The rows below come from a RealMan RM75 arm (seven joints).
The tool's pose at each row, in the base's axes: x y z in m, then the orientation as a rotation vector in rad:
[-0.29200 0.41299 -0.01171 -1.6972 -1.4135 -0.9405]
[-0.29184 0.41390 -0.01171 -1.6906 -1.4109 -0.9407]
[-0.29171 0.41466 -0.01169 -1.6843 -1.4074 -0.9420]
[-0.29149 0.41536 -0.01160 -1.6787 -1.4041 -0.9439]
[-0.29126 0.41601 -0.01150 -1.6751 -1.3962 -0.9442]
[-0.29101 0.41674 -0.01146 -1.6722 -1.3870 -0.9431]
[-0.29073 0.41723 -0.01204 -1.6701 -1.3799 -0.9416]
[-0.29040 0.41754 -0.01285 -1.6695 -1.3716 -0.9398]
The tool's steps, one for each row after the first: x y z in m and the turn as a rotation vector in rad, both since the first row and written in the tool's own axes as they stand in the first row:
[0.00044 0.00003 0.00081 0.0041 0.0053 0.0002]
[0.00082 0.00006 0.00148 0.0074 0.0113 0.0006]
[0.00125 0.00017 0.00207 0.0098 0.0170 0.0008]
[0.00167 0.00031 0.00261 0.0121 0.0234 0.0052]
[0.00207 0.00045 0.00326 0.0147 0.0296 0.0112]
[0.00182 0.00071 0.00399 0.0171 0.0341 0.0162]
[0.00130 0.00105 0.00467 0.0187 0.0382 0.0224]

